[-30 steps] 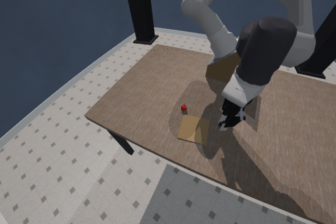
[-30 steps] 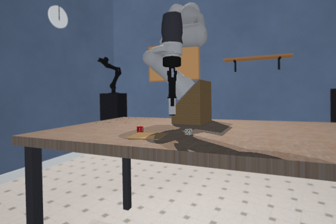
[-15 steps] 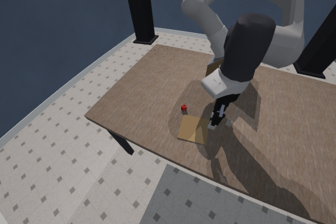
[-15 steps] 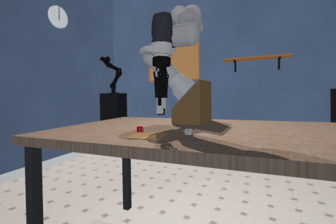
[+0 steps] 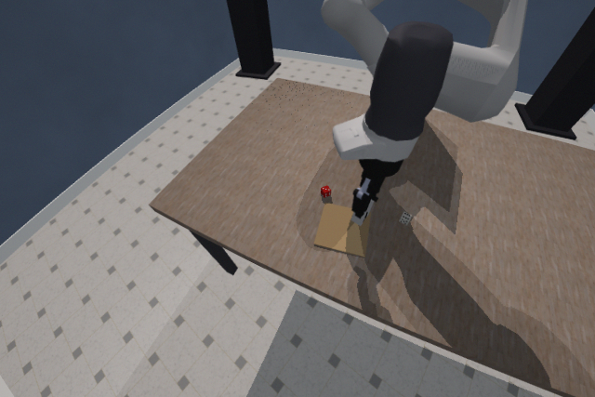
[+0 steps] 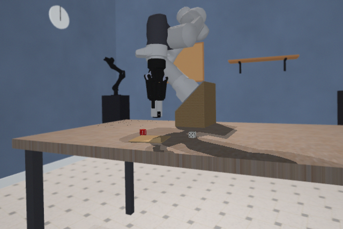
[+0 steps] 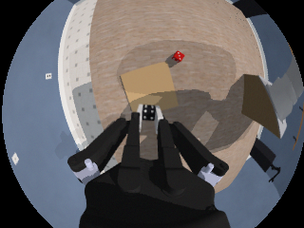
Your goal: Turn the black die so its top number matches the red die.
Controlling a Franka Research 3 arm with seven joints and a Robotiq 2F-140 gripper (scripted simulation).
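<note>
The black die lies 2 cm below my hand. The rest, counted from my hand: white die (13 cm to the left, 12 cm below, 9 cm behind); then red die (12 cm below, 11 cm to the right, 11 cm behind); then tan mat (13 cm below, 3 cm to the right, 1 cm behind).
</note>
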